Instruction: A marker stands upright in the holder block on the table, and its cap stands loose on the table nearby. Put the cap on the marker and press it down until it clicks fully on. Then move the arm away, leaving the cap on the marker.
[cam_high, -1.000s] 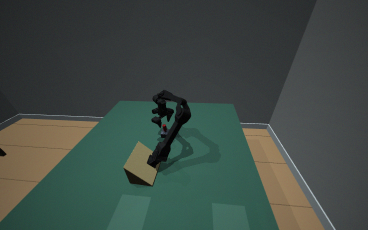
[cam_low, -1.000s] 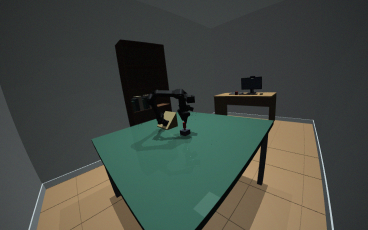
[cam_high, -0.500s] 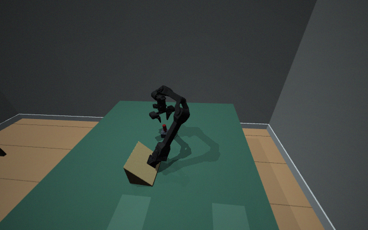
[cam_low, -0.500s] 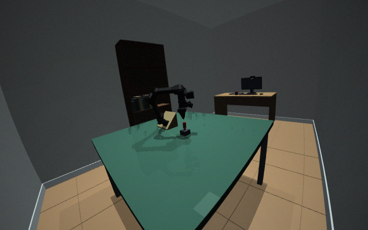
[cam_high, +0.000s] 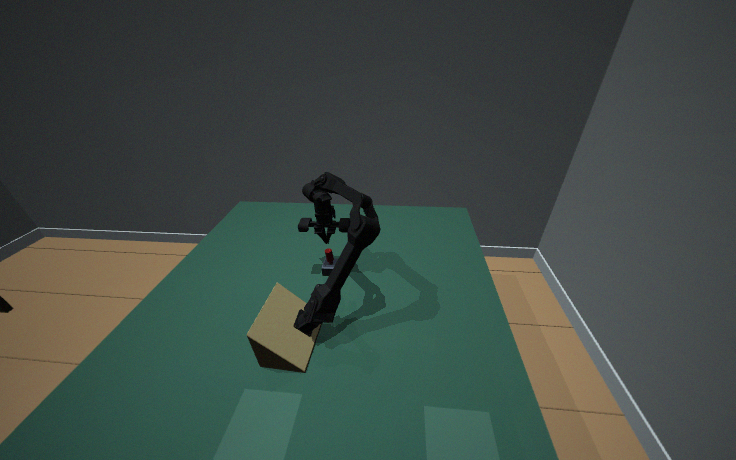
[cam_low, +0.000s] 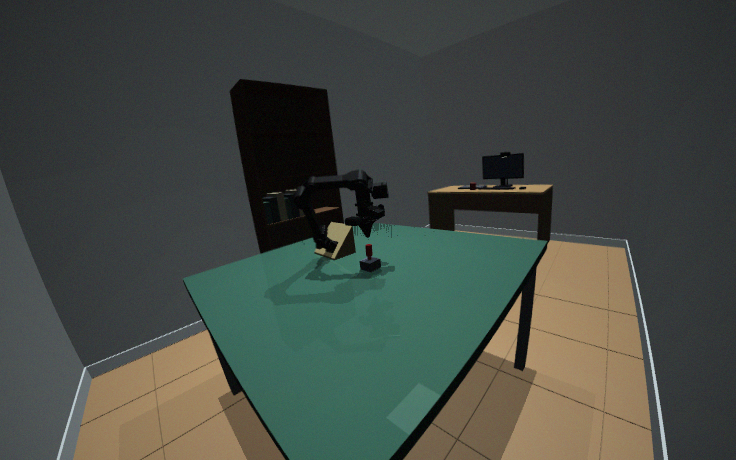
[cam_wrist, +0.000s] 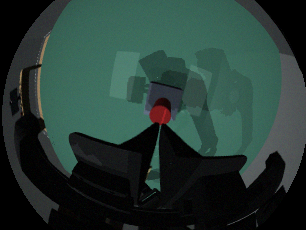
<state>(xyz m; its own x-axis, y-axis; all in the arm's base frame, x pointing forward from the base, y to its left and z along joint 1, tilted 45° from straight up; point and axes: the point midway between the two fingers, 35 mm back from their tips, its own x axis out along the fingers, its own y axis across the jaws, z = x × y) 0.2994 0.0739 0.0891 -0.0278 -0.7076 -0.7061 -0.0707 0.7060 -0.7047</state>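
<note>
Now: the red cap 6 cm below my gripper tip. The rest, counted from my gripper tip: dark holder block 12 cm below.
</note>
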